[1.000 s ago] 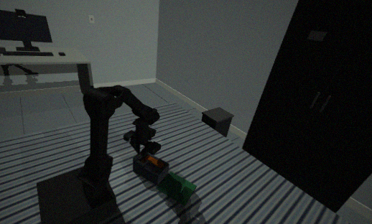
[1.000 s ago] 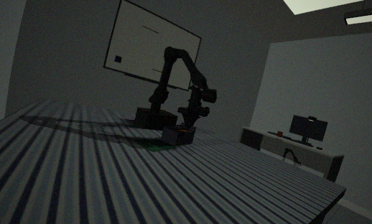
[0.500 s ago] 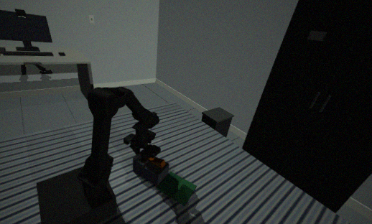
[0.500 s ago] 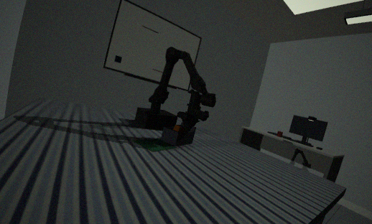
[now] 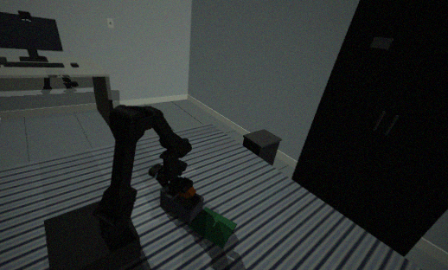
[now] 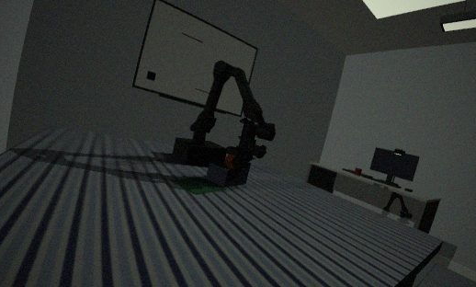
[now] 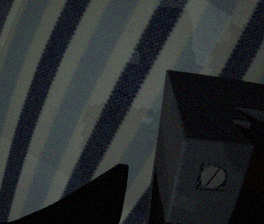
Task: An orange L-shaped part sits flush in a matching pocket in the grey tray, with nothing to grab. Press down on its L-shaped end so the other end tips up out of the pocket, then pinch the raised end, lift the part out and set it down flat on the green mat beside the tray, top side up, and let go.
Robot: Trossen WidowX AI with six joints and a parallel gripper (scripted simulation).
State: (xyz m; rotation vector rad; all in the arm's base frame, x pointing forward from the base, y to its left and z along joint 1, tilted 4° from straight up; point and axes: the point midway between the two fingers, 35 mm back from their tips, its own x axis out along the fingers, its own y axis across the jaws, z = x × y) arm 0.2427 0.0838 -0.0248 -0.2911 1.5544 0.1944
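My gripper tip is now 5 cm to the left of the orange L-shaped part, 1 cm below it and 1 cm short of it. Round my gripper tip: green mat 21 cm to the right, 6 cm ahead, 5 cm below.
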